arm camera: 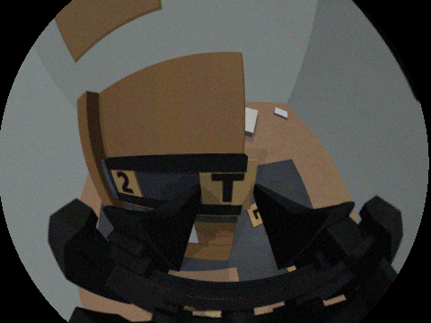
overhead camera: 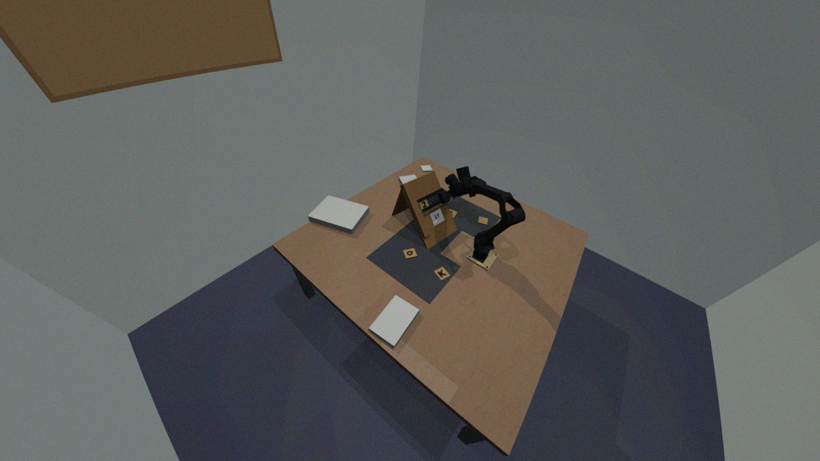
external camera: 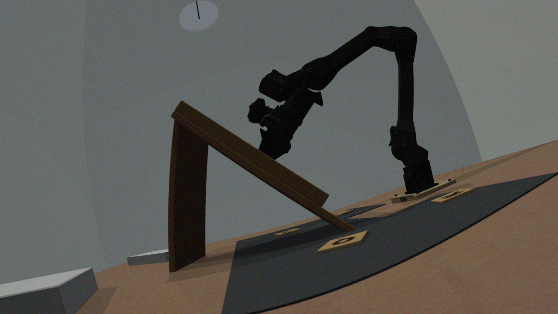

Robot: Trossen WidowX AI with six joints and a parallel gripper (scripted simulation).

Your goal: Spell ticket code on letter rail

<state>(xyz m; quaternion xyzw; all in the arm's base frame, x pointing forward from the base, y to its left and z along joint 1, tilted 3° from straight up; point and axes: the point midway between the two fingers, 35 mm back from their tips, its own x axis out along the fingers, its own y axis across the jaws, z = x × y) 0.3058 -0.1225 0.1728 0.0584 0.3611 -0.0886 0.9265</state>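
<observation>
Right now the tile marked 2 is 140 mm to the left of my gripper tip and 30 mm ahead of it. From my gripper tip the other things lie so: tile marked T (right at my gripper tip); then white ticket (100 mm to the left, 70 mm below, 40 mm behind); then dark mat (170 mm below, 130 mm behind, 110 mm to the left).
</observation>
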